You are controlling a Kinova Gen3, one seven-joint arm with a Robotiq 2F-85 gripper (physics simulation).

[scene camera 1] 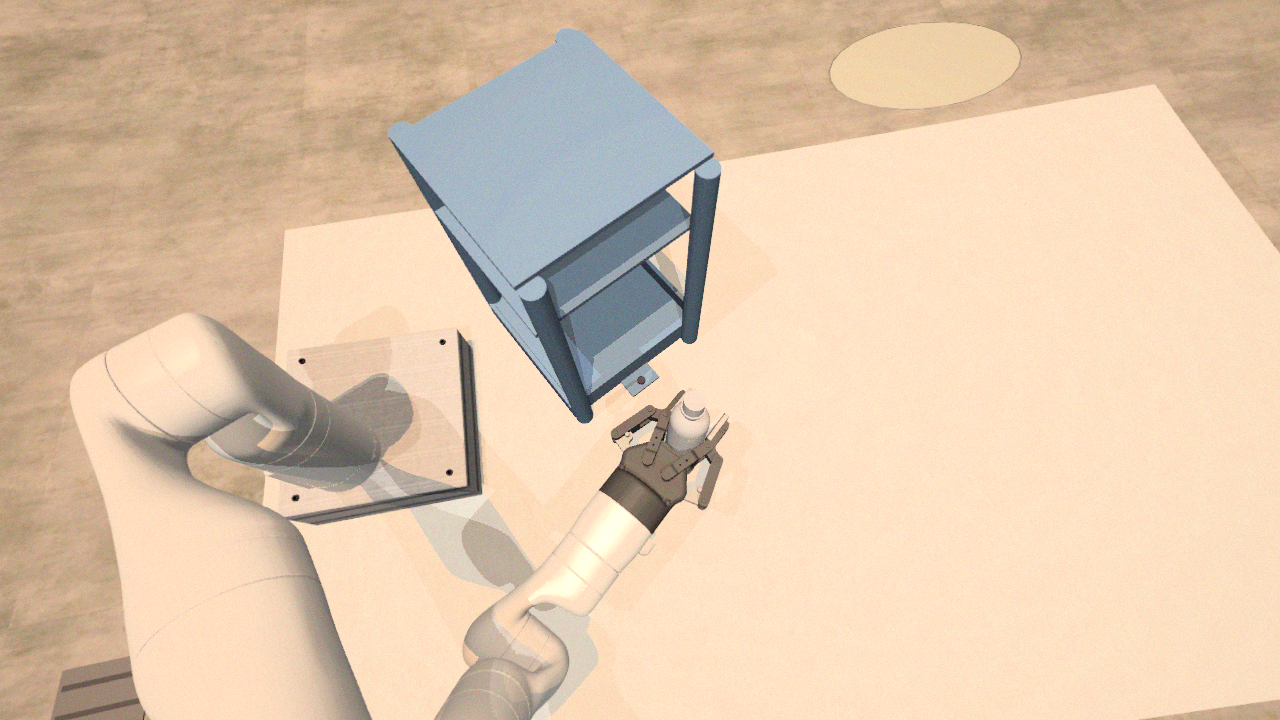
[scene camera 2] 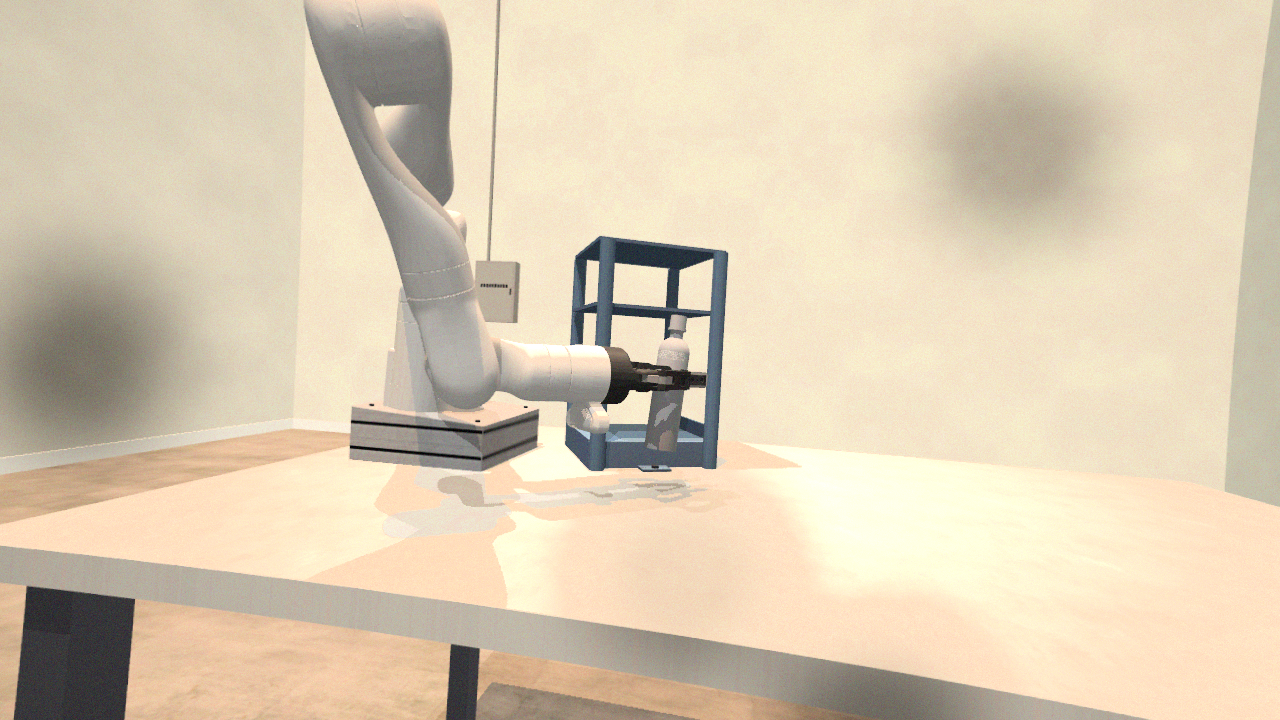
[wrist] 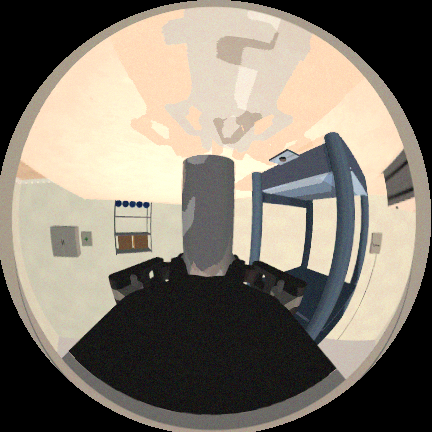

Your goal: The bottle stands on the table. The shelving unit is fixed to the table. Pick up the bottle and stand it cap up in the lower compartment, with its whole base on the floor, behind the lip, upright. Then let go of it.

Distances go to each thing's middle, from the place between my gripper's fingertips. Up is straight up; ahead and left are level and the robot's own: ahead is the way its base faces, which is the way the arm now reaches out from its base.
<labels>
Now: the grey bottle [scene camera 1: 689,421] 40 mm behind my hand, 30 mm to the right of it and 10 mm below it.
</labels>
